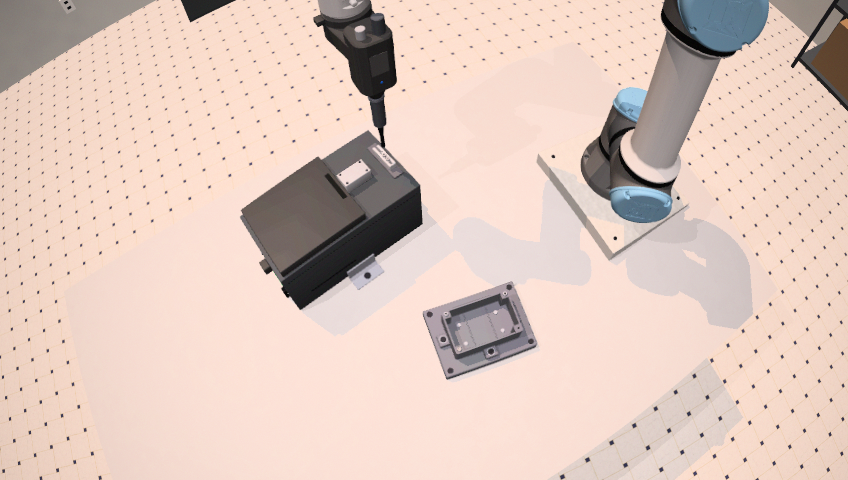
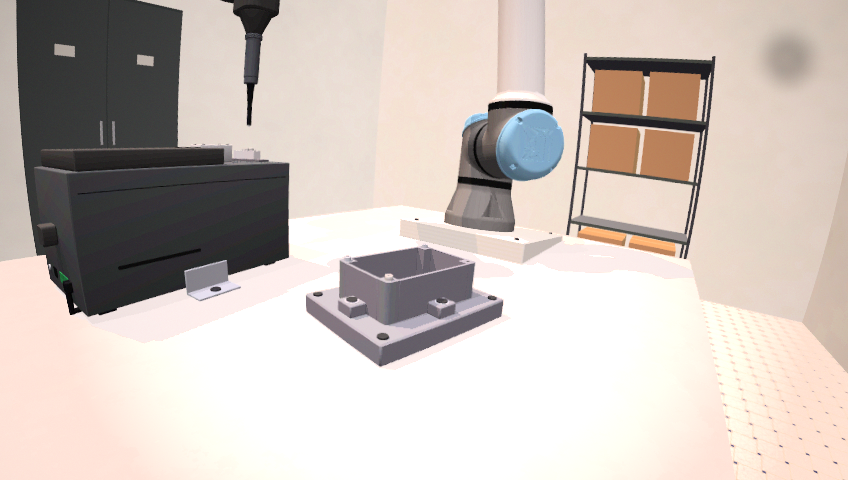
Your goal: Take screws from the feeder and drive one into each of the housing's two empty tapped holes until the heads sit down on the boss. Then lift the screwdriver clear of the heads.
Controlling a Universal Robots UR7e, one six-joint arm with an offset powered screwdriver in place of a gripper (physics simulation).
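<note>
My screwdriver [image 1: 383, 145] [image 2: 249, 124] points down with its bit tip above the end of the black feeder [image 1: 386, 217] [image 2: 178, 220], clear of its top and apart from it; no screw shows on the bit. The grey housing [image 1: 436, 356] [image 2: 410, 344] lies flat on the table, with a raised open box and a post in each corner. Light screw heads show on the front post [image 2: 388, 277] and the left post [image 2: 348, 259]. The right post [image 1: 516, 327] [image 2: 467, 260] shows no raised head. The back post [image 1: 504, 293] [image 2: 424, 246] is too small to judge.
A small angled bracket [image 1: 359, 279] [image 2: 202, 291] stands beside the feeder, on the side facing the housing. The arm's pale base plate [image 1: 612, 245] [image 2: 464, 237] is behind and right of the housing. A shelf rack [image 2: 642, 117] and a dark cabinet [image 2: 65, 89] stand beyond the table.
</note>
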